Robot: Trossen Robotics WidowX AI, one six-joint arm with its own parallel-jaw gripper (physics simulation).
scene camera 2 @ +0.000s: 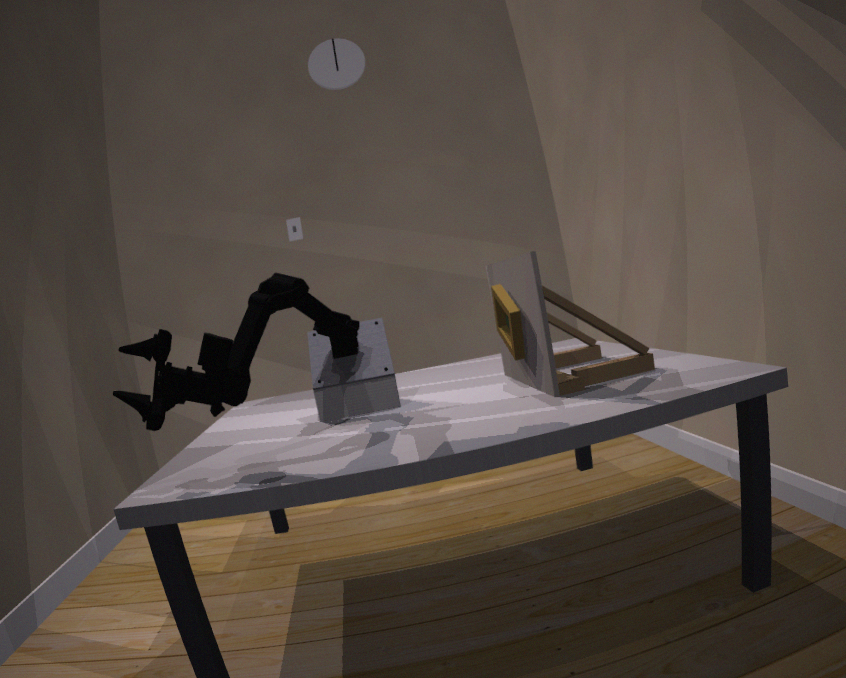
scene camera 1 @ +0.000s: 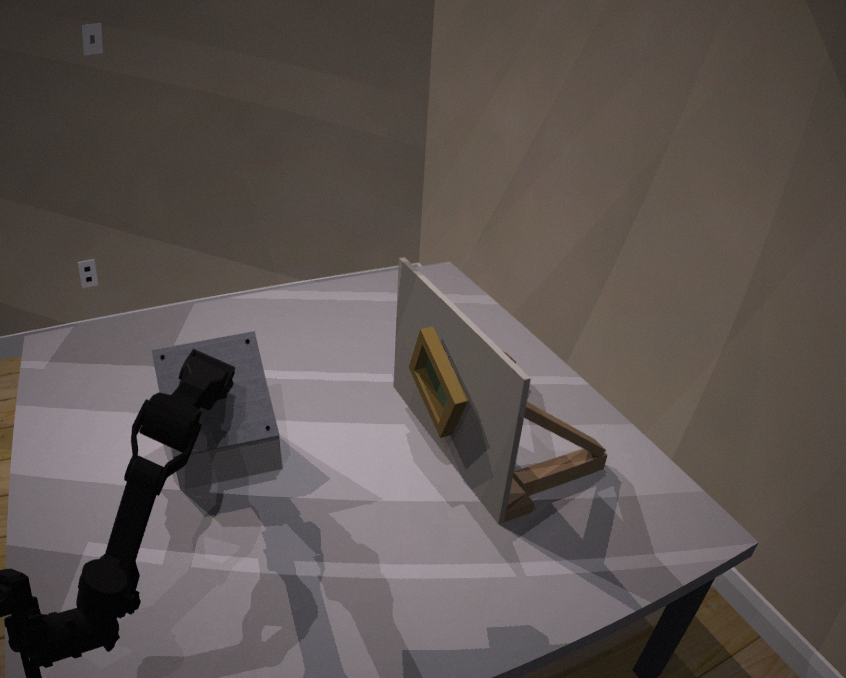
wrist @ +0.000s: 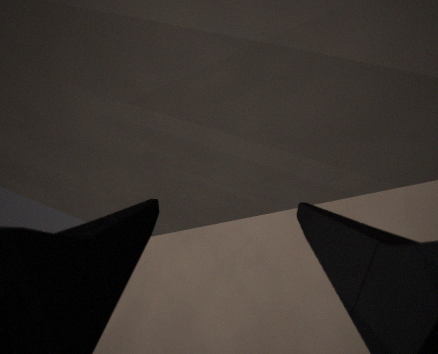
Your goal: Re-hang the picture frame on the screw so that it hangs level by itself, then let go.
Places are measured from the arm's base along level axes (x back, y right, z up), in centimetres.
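Pixels of known places: gripper, fingertip midpoint: (scene camera 2: 115,370) (wrist: 228,207); arm's base at its link origin: (scene camera 2: 344,347) (scene camera 1: 207,384).
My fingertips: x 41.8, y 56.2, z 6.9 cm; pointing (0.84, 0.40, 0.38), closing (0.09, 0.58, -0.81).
Observation:
Ahead of a thing's pixels: the offset from my fingertips to its top centre. "*": to the spot under its first point.
The picture frame {dz +1.9, dx -82.1, dy -42.5 cm} (scene camera 1: 454,384) (scene camera 2: 516,331), yellow-gold with a green picture, is on the front face of the upright pale board (scene camera 1: 487,381) (scene camera 2: 540,317). It is tilted in the board's plane, with its end nearer the camera lower. The screw does not show; how the frame is held on the board is hidden. My gripper (scene camera 2: 117,370) (wrist: 228,207) is open and empty, at the far left in scene camera 2, far from the frame and pointing away from the board. In scene camera 1 its fingers are not in view. The frame does not show in the wrist view.
The board stands on the table (scene camera 1: 338,339) (scene camera 2: 423,478), braced behind by wooden struts {* dz -19.8, dx -99.5, dy -23.2 cm} (scene camera 1: 561,471) (scene camera 2: 614,368). The arm's grey base block (scene camera 1: 243,455) (scene camera 2: 360,401) stands left of the board. Plain wall surfaces fill the background between the fingers in the wrist view.

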